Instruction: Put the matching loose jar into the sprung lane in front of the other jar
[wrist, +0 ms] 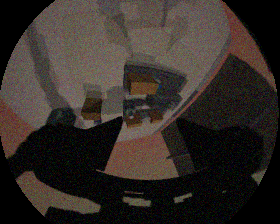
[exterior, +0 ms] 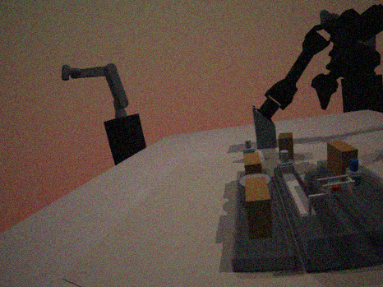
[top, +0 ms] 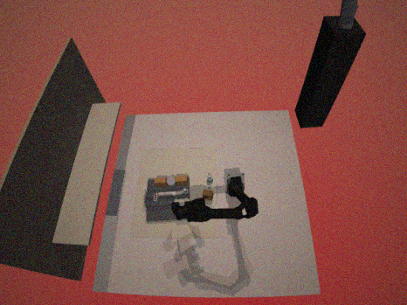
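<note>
Now: gripper tip 140 mm past the box, 100 mm to the left of it and 130 mm above it. Round my gripper tip: grey rack (150 mm ahead, 100 mm to the right, 140 mm below); then white pusher piece (110 mm ahead, 100 mm to the right, 110 mm below); then red piece (190 mm ahead, 90 mm to the right, 90 mm below).
</note>
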